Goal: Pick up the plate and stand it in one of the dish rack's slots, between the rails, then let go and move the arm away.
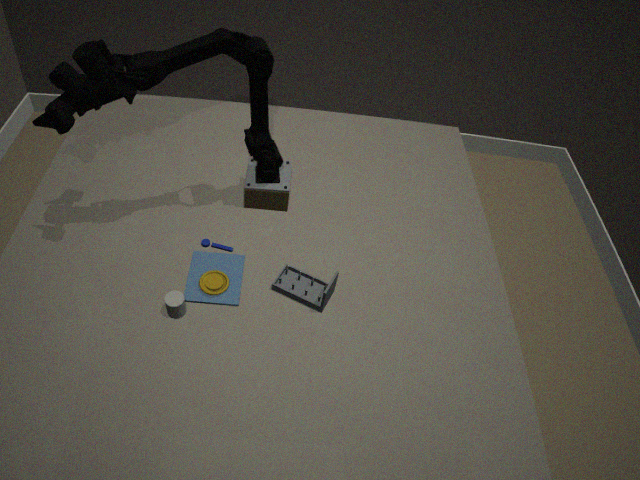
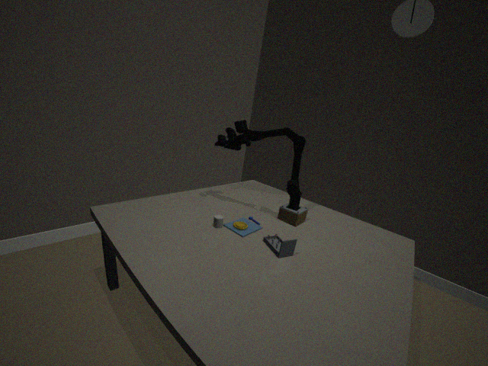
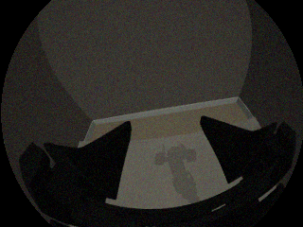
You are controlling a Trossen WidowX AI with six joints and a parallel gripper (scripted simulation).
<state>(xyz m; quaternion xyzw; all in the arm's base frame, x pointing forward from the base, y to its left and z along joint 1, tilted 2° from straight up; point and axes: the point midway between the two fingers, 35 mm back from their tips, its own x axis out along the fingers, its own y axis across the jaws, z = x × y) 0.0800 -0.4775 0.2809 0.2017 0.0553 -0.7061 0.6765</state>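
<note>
Now: gripper tip 38 cm to the right of the yellow plate, 31 cm above it and 23 cm short of it. From my gripper tip the other things lie so: blue spoon 38 cm to the left, 33 cm below, 10 cm ahead; blue mat 38 cm to the left, 33 cm below, 20 cm ahead; white cup 31 cm below, 30 cm to the left, 29 cm ahead.
</note>
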